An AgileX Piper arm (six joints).
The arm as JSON. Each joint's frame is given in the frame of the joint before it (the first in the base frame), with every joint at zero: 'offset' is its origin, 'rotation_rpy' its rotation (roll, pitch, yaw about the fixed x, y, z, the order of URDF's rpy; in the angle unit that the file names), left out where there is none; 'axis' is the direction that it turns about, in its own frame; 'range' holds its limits. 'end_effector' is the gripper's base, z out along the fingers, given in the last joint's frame.
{
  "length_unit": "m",
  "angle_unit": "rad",
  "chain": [
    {
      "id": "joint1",
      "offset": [
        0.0,
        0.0,
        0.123
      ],
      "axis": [
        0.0,
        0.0,
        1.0
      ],
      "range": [
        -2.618,
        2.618
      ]
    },
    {
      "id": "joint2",
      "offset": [
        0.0,
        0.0,
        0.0
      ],
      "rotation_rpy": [
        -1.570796,
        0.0,
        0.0
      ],
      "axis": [
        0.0,
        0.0,
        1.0
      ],
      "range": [
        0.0,
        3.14
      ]
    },
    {
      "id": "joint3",
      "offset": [
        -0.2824,
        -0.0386,
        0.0
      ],
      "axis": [
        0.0,
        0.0,
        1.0
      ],
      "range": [
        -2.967,
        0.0
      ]
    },
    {
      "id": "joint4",
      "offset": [
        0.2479,
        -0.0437,
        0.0
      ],
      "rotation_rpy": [
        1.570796,
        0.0,
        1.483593
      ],
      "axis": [
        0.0,
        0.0,
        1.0
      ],
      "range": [
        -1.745,
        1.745
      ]
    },
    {
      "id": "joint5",
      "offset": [
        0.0,
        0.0,
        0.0
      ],
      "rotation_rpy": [
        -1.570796,
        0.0,
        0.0
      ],
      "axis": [
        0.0,
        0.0,
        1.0
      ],
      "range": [
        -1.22,
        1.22
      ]
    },
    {
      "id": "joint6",
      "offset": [
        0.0,
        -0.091,
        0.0
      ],
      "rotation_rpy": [
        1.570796,
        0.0,
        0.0
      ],
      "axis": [
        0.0,
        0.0,
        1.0
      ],
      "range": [
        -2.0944,
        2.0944
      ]
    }
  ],
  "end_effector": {
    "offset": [
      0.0,
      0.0,
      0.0
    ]
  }
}
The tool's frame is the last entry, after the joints.
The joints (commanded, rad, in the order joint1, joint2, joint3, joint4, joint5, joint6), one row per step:
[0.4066 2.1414 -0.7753 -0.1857 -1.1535 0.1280]
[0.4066 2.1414 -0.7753 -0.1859 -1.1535 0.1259]
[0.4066 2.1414 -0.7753 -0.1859 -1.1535 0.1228]
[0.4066 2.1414 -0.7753 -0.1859 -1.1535 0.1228]
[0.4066 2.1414 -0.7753 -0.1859 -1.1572 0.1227]
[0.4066 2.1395 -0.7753 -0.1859 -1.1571 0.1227]
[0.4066 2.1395 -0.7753 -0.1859 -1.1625 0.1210]
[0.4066 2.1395 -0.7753 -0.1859 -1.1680 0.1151]
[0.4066 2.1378 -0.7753 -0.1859 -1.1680 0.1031]
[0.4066 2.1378 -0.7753 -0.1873 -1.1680 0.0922]
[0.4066 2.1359 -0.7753 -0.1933 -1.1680 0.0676]
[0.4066 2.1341 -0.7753 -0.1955 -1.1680 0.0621]
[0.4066 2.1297 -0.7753 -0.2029 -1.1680 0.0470]
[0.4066 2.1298 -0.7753 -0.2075 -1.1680 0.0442]
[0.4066 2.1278 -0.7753 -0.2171 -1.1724 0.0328]
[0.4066 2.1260 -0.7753 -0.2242 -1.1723 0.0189]
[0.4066 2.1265 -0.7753 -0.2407 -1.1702 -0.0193]
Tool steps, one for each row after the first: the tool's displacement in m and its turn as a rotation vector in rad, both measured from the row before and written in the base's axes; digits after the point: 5 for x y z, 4 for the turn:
[-0.00001 0.00001 0.00000 -0.0018 -0.0012 0.0005]
[0.00000 0.00000 0.00000 -0.0026 -0.0017 0.0004]
[0.00000 0.00000 0.00000 0.0000 0.0000 0.0000]
[0.00003 0.00004 0.00033 0.0020 -0.0031 0.0002]
[0.00005 0.00002 0.00069 0.0007 -0.0017 0.0000]
[0.00004 0.00005 0.00049 0.0016 -0.0054 0.0005]
[0.00003 0.00005 0.00050 -0.0019 -0.0078 0.0010]
[0.00004 0.00002 0.00062 -0.0093 -0.0081 0.0014]
[-0.00006 0.00010 -0.00001 -0.0094 -0.0061 0.0026]
[-0.00023 0.00044 0.00067 -0.0213 -0.0159 0.0085]
[-0.00006 0.00017 0.00065 -0.0044 -0.0049 0.0027]
[-0.00025 0.00055 0.00158 -0.0127 -0.0133 0.0087]
[-0.00022 0.00032 -0.00006 -0.0036 -0.0020 0.0047]
[-0.00040 0.00072 0.00108 -0.0087 -0.0130 0.0106]
[-0.00031 0.00050 0.00061 -0.0126 -0.0104 0.0081]
[-0.00083 0.00109 -0.00047 -0.0369 -0.0220 0.0194]

